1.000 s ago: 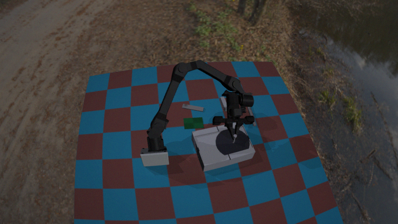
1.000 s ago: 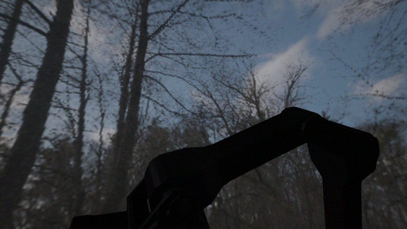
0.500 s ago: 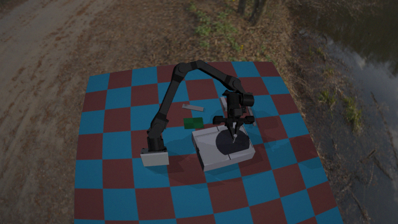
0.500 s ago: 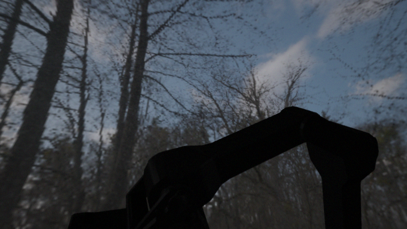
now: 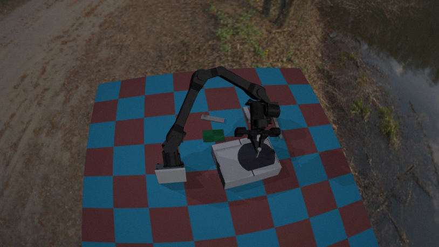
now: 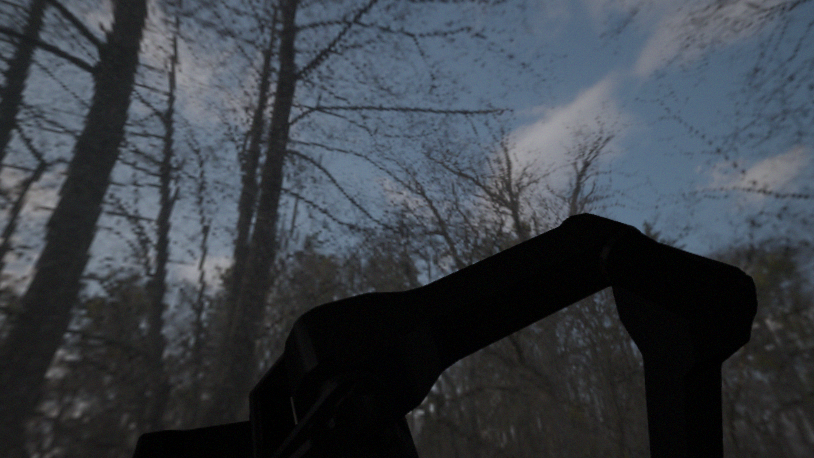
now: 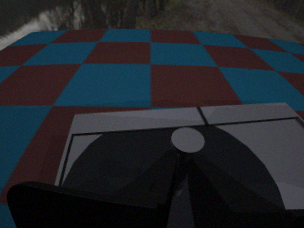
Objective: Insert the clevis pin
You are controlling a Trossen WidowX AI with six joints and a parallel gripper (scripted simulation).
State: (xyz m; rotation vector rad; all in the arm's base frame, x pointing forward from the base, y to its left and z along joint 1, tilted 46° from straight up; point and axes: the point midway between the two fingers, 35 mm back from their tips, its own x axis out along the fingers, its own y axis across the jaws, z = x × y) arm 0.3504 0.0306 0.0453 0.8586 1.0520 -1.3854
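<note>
The steel clevis pin lies 1 cm below my gripper tip. Also, from my gripper tip: steel tray (5 cm below, 4 cm behind, 1 cm to the left); flat green piece (17 cm to the left, 16 cm behind, 9 cm below); dark round disc (3 cm below).
</note>
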